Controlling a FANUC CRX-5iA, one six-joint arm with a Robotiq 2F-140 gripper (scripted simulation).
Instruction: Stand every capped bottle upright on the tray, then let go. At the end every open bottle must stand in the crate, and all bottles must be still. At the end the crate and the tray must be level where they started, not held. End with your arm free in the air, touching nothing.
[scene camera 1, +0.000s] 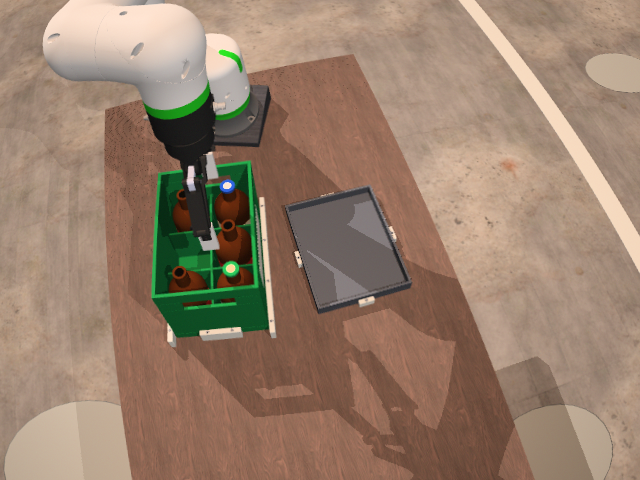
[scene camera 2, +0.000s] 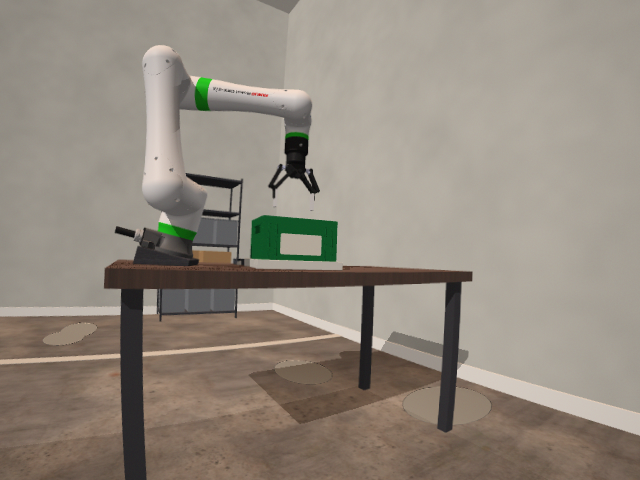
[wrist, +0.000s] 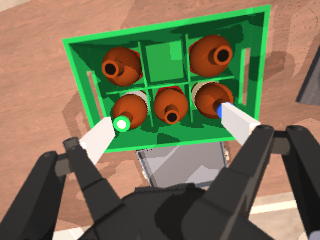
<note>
In view: the gripper (scene camera 1: 210, 210), a grey tray (scene camera 1: 348, 252), a green crate (scene camera 1: 176, 249), a glass bottle (scene camera 1: 236, 245), a glass bottle (scene camera 1: 185, 280) and a glass bottle (wrist: 209, 56).
The grey tray is seen too in the wrist view (wrist: 200, 163). The green crate also shows in the wrist view (wrist: 164, 48). The gripper also shows in scene camera 2 (scene camera 2: 293, 208) and in the wrist view (wrist: 165, 120).
</note>
